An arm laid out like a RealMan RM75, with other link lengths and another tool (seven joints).
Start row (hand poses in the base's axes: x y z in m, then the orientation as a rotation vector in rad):
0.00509, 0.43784, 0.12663, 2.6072, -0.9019, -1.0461
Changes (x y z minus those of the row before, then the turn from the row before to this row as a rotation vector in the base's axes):
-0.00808, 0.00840, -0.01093, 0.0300, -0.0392, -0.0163
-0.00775, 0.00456, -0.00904, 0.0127, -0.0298, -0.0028
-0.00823, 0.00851, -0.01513, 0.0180, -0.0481, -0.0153
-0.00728, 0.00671, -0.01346, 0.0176, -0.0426, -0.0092
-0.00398, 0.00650, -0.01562, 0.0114, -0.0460, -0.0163
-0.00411, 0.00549, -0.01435, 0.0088, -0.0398, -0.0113
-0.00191, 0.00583, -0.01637, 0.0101, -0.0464, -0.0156
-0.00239, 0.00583, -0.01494, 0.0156, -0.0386, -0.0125
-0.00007, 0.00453, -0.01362, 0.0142, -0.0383, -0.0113
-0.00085, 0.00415, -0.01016, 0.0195, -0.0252, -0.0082
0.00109, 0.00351, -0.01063, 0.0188, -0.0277, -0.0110
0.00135, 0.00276, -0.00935, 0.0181, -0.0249, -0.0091
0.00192, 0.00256, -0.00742, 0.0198, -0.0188, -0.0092
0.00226, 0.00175, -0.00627, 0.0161, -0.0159, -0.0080
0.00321, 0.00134, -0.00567, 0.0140, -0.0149, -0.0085
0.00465, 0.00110, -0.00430, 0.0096, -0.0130, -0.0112
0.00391, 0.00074, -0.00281, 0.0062, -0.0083, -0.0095
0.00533, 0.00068, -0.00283, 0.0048, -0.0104, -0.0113
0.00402, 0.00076, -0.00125, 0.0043, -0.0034, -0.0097
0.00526, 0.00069, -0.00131, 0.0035, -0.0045, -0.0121
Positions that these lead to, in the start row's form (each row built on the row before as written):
-0.00299, 0.44624, 0.11570, 2.6581, -0.9247, -1.0237
-0.01074, 0.45080, 0.10666, 2.6903, -0.9310, -0.9965
-0.01897, 0.45931, 0.09153, 2.7375, -0.9572, -0.9516
-0.02625, 0.46602, 0.07807, 2.7811, -0.9736, -0.9110
-0.03023, 0.47252, 0.06245, 2.8197, -1.0020, -0.8609
-0.03434, 0.47801, 0.04810, 2.8522, -1.0225, -0.8154
-0.03625, 0.48384, 0.03173, -2.8436, 1.0337, 0.7493
-0.03864, 0.48967, 0.01679, -2.8240, 1.0349, 0.6955
-0.03871, 0.49420, 0.00317, -2.8056, 1.0350, 0.6425
-0.03956, 0.49835, -0.00699, -2.7839, 1.0297, 0.6114
-0.03847, 0.50186, -0.01762, -2.7606, 1.0278, 0.5765
-0.03712, 0.50462, -0.02697, -2.7389, 1.0242, 0.5460
-0.03520, 0.50718, -0.03439, -2.7155, 1.0210, 0.5251
-0.03294, 0.50893, -0.04066, -2.6961, 1.0189, 0.5073
-0.02973, 0.51027, -0.04633, -2.6781, 1.0187, 0.4902
-0.02508, 0.51137, -0.05063, -2.6622, 1.0246, 0.4737
-0.02117, 0.51211, -0.05344, -2.6505, 1.0313, 0.4628
-0.01584, 0.51279, -0.05627, -2.6387, 1.0403, 0.4481
-0.01182, 0.51355, -0.05752, -2.6286, 1.0495, 0.4431
-0.00656, 0.51424, -0.05883, -2.6176, 1.0617, 0.4358

